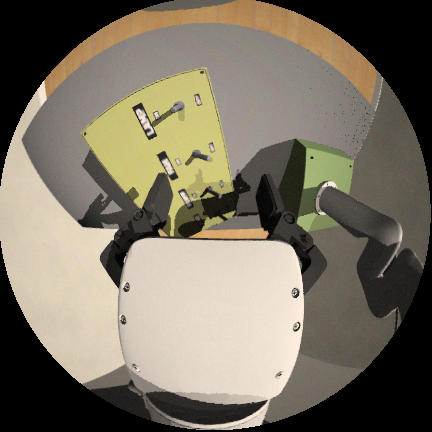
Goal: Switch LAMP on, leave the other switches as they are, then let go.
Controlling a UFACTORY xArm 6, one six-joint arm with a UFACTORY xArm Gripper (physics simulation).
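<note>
A yellow panel bears a row of toggle switches. The LAMP switch, near its far edge, has its lever leaning left, toward the small ON label and the LAMP plate. The FAN switch leans right, toward its OFF side. A third switch also leans right; its name plate is too small to read. Shadow covers the panel's near end, where a further lever partly shows. My gripper is open and empty, its fingers wide apart, over the near part of the panel and away from the LAMP lever.
A green box stands right of the panel, with a round flange and a thick grey bent pipe or handle coming out of it. A grey mat lies under both, with wooden surface beyond it.
</note>
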